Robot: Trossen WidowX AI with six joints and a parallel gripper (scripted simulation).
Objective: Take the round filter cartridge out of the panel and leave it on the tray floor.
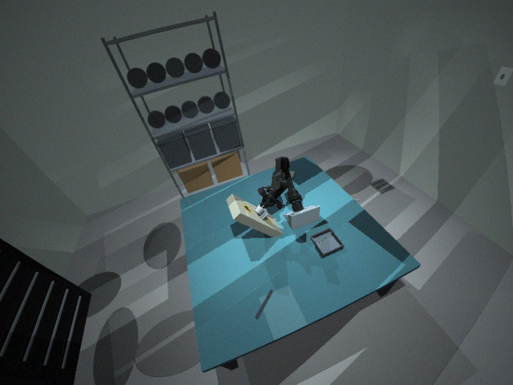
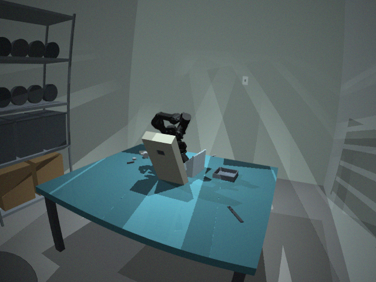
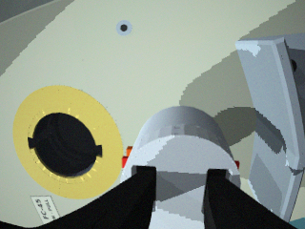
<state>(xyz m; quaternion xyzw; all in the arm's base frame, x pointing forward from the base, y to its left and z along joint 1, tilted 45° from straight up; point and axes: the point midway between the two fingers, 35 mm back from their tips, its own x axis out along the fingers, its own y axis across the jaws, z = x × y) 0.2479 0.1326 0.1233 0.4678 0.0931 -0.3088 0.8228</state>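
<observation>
My gripper tip is 10 mm short of the round filter cartridge and 10 mm above it. Round my gripper tip: service panel 50 mm ahead, 50 mm below; then tray 320 mm behind, 270 mm to the left, 220 mm below.
</observation>
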